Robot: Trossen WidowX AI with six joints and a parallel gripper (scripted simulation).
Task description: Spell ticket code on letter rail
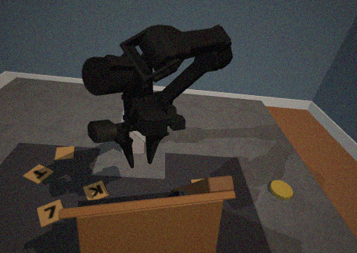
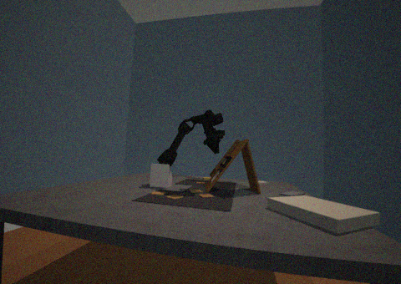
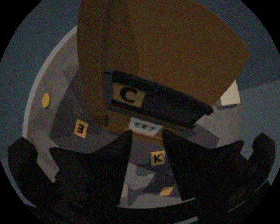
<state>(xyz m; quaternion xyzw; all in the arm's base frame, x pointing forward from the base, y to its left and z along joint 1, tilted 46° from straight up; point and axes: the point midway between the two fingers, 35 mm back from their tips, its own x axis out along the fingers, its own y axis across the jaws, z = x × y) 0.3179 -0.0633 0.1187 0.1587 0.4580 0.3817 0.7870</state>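
My gripper tip is now 20 mm to the left of the ticket and 130 mm above it. From my gripper tip the other things lie so: dark mat 120 mm behind, 50 mm to the right, 210 mm below; then tile 240 mm behind, 270 mm to the right, 200 mm below; then long white slab 410 mm ahead, 390 mm to the right, 190 mm below.
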